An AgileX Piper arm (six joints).
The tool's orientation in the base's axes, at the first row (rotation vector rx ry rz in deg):
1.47 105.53 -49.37
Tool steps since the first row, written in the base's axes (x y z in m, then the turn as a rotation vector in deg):
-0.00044 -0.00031 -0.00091 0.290 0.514 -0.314
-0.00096 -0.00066 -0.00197 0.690 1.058 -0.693
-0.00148 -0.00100 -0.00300 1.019 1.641 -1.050
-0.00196 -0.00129 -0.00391 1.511 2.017 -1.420
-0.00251 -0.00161 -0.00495 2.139 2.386 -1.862
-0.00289 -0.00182 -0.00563 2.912 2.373 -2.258
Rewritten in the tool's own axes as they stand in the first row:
0.00105 0.00009 -0.00001 -0.059 0.666 0.000
0.00228 0.00020 -0.00003 -0.125 1.433 0.084
0.00348 0.00031 -0.00006 -0.191 2.189 0.085
0.00454 0.00040 -0.00011 -0.244 2.863 0.336
0.00575 0.00051 -0.00018 -0.296 3.625 0.713
0.00656 0.00057 -0.00024 -0.312 4.136 1.415

